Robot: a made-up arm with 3 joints. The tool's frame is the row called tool. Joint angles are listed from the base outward.
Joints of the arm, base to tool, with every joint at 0 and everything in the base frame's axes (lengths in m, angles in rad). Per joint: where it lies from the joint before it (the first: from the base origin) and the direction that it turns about. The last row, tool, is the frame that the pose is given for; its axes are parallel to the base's.
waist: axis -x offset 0 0 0.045
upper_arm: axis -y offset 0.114 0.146 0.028
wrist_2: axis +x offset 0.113 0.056 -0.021
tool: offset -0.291 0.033 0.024
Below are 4 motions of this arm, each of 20 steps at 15 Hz.
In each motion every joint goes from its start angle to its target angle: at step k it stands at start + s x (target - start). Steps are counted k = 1, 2, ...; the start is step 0. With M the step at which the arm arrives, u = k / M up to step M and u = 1 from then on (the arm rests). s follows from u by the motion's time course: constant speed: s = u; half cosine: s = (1 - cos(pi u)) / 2; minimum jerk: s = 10 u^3 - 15 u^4 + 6 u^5.
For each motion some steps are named. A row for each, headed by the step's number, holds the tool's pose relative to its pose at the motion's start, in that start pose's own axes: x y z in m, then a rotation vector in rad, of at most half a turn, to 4 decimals.
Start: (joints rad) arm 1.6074 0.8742 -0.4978
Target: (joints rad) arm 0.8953 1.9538 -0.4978
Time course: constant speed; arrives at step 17
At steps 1, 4, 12, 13, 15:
1: 0.0092 0.0066 -0.0017 0.0258 -0.0400 -0.0593
4: 0.0422 0.0256 -0.0055 0.0906 -0.1551 -0.2453
12: 0.1637 0.0517 -0.0081 0.1598 -0.4215 -0.7860
13: 0.1814 0.0510 -0.0083 0.1568 -0.4503 -0.8565
15: 0.2175 0.0460 -0.0090 0.1425 -0.5046 -0.9984

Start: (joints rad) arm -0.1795 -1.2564 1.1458
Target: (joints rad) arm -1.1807 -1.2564 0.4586
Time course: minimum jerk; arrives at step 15
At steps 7, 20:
7: -0.0648 -0.0188 0.0942 -0.1609 0.3497 0.2268
20: -0.0885 -0.0781 0.2332 -0.3251 0.6848 0.6621

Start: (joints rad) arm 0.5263 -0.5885 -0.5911
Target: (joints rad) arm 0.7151 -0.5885 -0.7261
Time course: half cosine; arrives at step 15
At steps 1, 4, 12, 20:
1: 0.0003 0.0005 -0.0003 -0.0032 0.0006 -0.0010
4: 0.0042 0.0068 -0.0042 -0.0483 0.0098 -0.0143
12: 0.0238 0.0346 -0.0256 -0.2641 0.0577 -0.0755
20: 0.0263 0.0379 -0.0287 -0.2919 0.0643 -0.0831

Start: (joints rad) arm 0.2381 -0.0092 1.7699
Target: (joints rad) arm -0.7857 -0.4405 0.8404
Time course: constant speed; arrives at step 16
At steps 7, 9, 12, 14, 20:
7: 0.0055 0.1207 0.0155 0.0407 0.0468 -0.1838
9: 0.0087 0.1518 0.0323 0.0521 0.0884 -0.2276
12: 0.0144 0.1926 0.0663 0.0690 0.1713 -0.2776
14: 0.0188 0.2149 0.0940 0.0801 0.2378 -0.2977
20: 0.0234 0.2326 0.1251 0.0911 0.3113 -0.3052

